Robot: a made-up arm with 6 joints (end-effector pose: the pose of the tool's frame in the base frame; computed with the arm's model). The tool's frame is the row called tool.
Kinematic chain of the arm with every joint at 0, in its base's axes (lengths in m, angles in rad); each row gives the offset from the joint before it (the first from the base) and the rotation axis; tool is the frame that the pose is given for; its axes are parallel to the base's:
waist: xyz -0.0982 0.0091 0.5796 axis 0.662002 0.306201 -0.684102
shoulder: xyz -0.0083 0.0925 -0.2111 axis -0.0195 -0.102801 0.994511
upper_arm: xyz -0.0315 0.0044 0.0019 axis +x
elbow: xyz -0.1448 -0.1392 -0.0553 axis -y
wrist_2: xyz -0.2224 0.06 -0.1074 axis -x
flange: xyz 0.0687 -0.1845 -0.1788 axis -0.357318 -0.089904 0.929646
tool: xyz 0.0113 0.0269 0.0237
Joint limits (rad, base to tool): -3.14..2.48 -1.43..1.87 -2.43..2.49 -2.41..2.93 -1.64..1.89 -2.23..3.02
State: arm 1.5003 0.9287 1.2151 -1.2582 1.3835 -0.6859
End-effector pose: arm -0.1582 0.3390 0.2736 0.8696 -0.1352 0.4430
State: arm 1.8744 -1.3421 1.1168 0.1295 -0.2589 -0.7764
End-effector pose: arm 0.5030 0.3695 0.4491 -0.0883 0.5614 2.0996
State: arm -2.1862 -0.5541 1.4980 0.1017 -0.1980 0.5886
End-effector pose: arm 0.1580 -0.4013 0.0684 -0.0486 -0.2731 1.8294
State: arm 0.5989 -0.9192 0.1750 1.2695 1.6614 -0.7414
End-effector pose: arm -0.3470 0.4690 0.4097 -0.4144 -1.3019 -2.4094
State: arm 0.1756 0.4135 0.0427 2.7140 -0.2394 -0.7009
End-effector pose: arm 0.0187 -0.0798 0.5117 -3.1270 -0.4890 -2.0682
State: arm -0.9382 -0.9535 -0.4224 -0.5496 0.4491 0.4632
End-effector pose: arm -0.5210 -0.2283 0.2694 -1.2910 0.3128 -0.4098
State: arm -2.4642 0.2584 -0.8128 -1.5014 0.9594 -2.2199
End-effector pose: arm -0.1845 -0.0554 0.7856 -3.0422 -0.1035 2.7486
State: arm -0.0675 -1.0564 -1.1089 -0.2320 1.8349 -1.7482
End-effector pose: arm -0.2220 0.3333 0.5852 -2.6754 -0.6334 0.2763
